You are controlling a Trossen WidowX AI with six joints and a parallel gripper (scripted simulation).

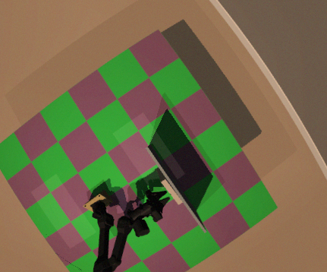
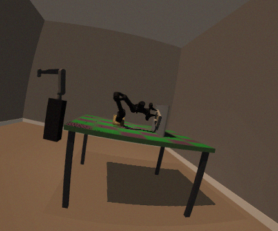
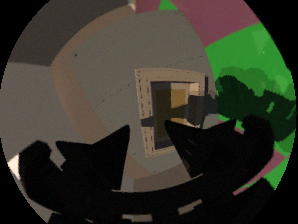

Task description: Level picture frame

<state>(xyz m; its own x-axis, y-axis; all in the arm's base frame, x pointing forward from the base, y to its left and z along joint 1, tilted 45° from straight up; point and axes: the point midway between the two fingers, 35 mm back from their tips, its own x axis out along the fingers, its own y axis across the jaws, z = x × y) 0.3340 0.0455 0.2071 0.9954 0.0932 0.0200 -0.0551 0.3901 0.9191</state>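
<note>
Now: the picture frame 30 mm ahead of my gripper tip, 20 mm to the left of it and 50 mm below it. From my gripper tip the other things lie so: grey wall panel: 40 mm ahead, 10 mm to the left, 60 mm below.
</note>
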